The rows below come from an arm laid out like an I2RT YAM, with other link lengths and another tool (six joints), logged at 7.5 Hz.
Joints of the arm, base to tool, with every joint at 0 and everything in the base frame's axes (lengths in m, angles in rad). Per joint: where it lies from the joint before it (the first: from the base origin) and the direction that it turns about. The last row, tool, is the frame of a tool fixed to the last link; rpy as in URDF.
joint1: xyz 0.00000 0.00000 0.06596 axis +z
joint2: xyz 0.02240 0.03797 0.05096 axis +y
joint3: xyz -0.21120 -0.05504 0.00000 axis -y
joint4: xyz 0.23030 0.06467 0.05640 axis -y
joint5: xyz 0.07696 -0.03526 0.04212 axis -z
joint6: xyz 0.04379 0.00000 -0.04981 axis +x
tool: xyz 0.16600 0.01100 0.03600 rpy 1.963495 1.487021 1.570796
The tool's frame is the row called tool.
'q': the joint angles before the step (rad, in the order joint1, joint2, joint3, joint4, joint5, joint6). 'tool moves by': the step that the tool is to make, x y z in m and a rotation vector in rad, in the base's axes. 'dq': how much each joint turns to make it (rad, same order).
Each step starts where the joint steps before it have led.
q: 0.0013 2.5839 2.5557 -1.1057 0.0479 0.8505
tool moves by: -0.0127 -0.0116 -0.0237 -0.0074 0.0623 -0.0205
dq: -0.0174 0.0085 -0.0516 -0.0021 0.0084 -0.0003
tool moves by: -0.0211 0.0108 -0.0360 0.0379 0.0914 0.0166
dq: 0.0044 0.0004 -0.1028 0.0112 -0.0386 0.0003
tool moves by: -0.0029 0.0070 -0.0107 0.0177 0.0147 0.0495
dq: -0.0017 -0.0022 -0.0411 0.0241 -0.0308 -0.0445
